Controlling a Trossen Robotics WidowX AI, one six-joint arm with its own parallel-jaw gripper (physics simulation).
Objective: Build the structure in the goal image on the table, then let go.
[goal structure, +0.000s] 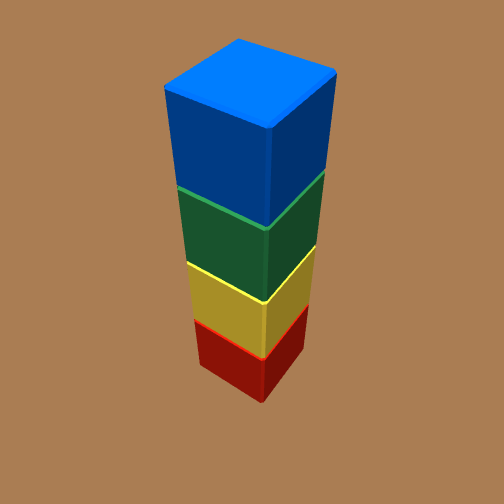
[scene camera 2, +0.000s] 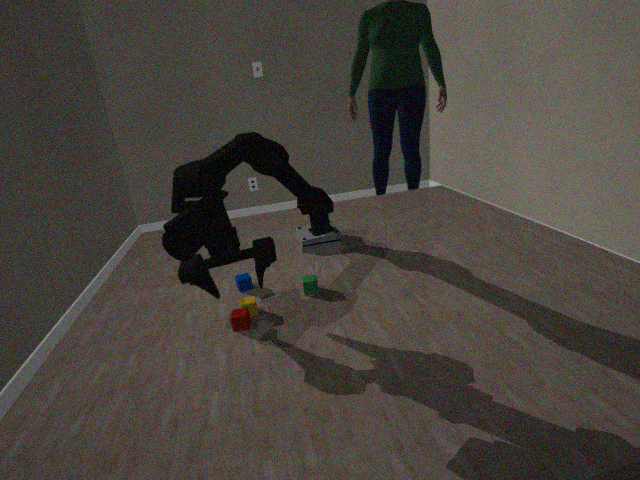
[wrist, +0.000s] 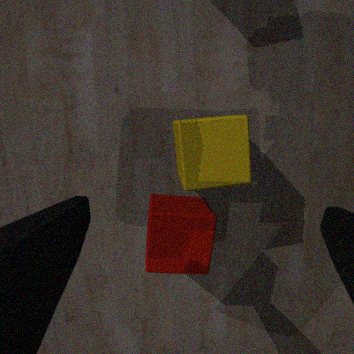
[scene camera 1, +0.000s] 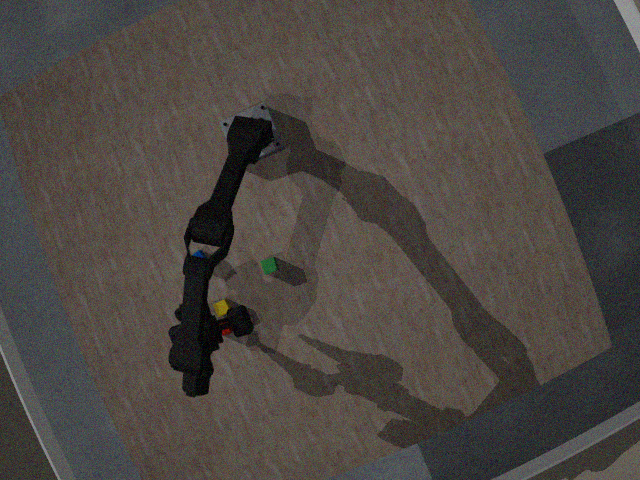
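My gripper (scene camera 2: 240, 293) (wrist: 208, 213) is wide open and empty, above the red and yellow cubes. The red cube (scene camera 1: 225, 331) (scene camera 2: 240, 319) (wrist: 180, 237) rests on the table between the two fingers as seen in the wrist view, and is partly hidden by the gripper in scene camera 1. The yellow cube (scene camera 1: 221, 308) (scene camera 2: 249, 305) (wrist: 220, 152) lies close beside the red one, slightly offset. The blue cube (scene camera 1: 199, 254) (scene camera 2: 244, 282) sits apart, mostly hidden under the arm in scene camera 1. The green cube (scene camera 1: 268, 266) (scene camera 2: 310, 285) stands alone on the other side.
The arm's grey base plate (scene camera 1: 273, 149) (scene camera 2: 320, 240) is fixed behind the cubes. The arm passes over the blue cube. Long arm shadows fall across the wood-patterned surface (scene camera 1: 413, 103) (scene camera 2: 180, 403). A standing person (scene camera 2: 397, 56) in a green top is at the back by the wall.
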